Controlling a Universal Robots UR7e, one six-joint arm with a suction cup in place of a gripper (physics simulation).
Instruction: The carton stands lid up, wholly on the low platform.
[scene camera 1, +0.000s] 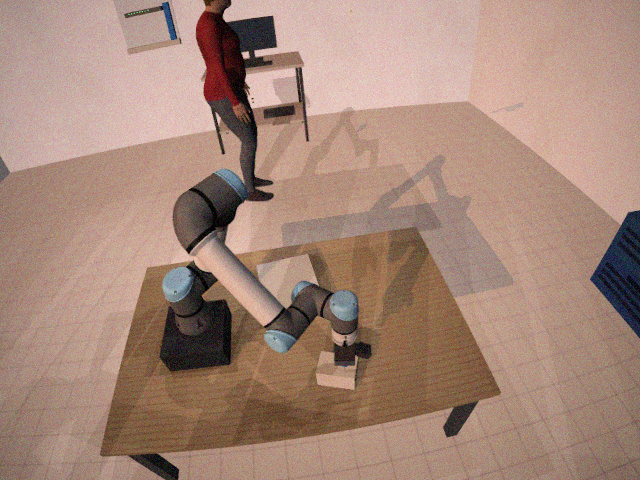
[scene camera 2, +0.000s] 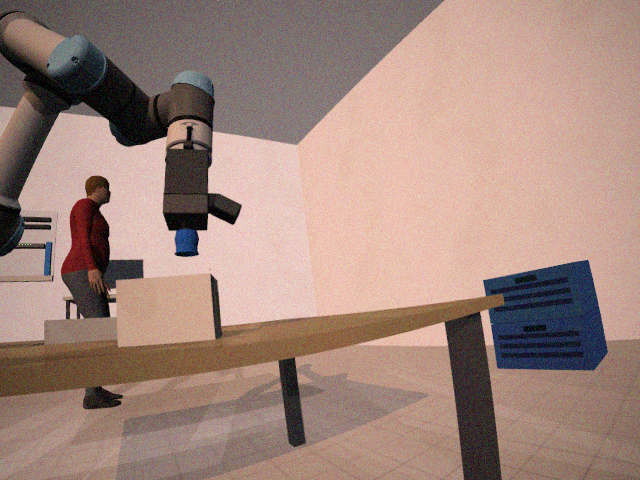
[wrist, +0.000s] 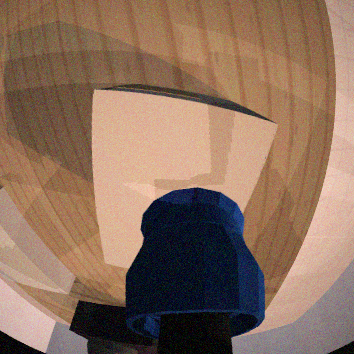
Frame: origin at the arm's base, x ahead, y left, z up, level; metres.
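Where they show: hand at its tool point: (scene camera 2: 186, 254) (wrist: 192, 232); arm's base at its link origin: (scene camera 1: 195, 319) (wrist: 112, 345).
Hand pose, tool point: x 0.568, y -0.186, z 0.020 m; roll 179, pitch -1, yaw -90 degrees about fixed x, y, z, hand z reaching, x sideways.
Each offset is from my tool point to the top centre of the thing. Level surfaces: height alone.
The pale carton {dx -0.026, dy +0.012, dz -0.036 m} (scene camera 1: 336, 378) (scene camera 2: 165, 310) (wrist: 150, 140) stands on the wooden table, apart from the low platform. Its top and front are plain pale; one upright side, at the right in scene camera 2, is dark. I cannot tell which face is the lid. The low platform {dx -0.234, dy +0.412, dz -0.075 m} (scene camera 1: 285, 269) (scene camera 2: 77, 331) (wrist: 34, 247) is a flat light grey block farther back on the table, partly hidden by my arm in scene camera 1. My gripper, a blue suction cup (scene camera 1: 345, 365) (scene camera 2: 186, 253) (wrist: 194, 240), points down above the carton's top, with a visible gap. It holds nothing.
The wooden table {dz -0.123 m} (scene camera 1: 413, 361) (scene camera 2: 310, 330) (wrist: 280, 60) carries my arm's black base (scene camera 1: 195, 348) at its left. A person in red (scene camera 1: 219, 62) (scene camera 2: 88, 237) stands behind the table near a desk (scene camera 1: 286, 60) with a monitor. A blue cabinet (scene camera 1: 622, 273) (scene camera 2: 547, 315) is at the right.
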